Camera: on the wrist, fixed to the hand. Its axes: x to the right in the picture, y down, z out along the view.
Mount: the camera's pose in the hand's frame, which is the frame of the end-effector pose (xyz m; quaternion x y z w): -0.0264 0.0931 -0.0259 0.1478 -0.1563 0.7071 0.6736
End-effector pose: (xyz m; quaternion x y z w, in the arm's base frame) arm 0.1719 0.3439 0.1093 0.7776 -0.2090 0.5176 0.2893
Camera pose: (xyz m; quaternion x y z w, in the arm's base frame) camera 0.0861 0.2925 0.1143 -0.4997 0.6594 -0.4626 0.3187
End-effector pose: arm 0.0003 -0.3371 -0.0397 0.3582 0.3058 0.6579 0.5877
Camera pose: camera -0.0714 -0.3742 0.0196 -0.6472 0.0419 -0.7575 0.0745
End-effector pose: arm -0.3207 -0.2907 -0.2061 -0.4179 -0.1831 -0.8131 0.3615
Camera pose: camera -0.2556 -0.3573 -0.2431 -0.4846 -0.0045 -0.1997 0.8516
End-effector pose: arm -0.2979 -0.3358 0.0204 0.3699 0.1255 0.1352 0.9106
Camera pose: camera -0.3453 -0.2640 0.0717 0.4936 -0.2994 0.6586 0.4827
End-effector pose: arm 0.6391 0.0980 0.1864 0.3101 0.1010 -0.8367 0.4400
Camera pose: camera 0.7357 0.0721 0.1917 0.2146 -0.3437 -0.3159 0.8580
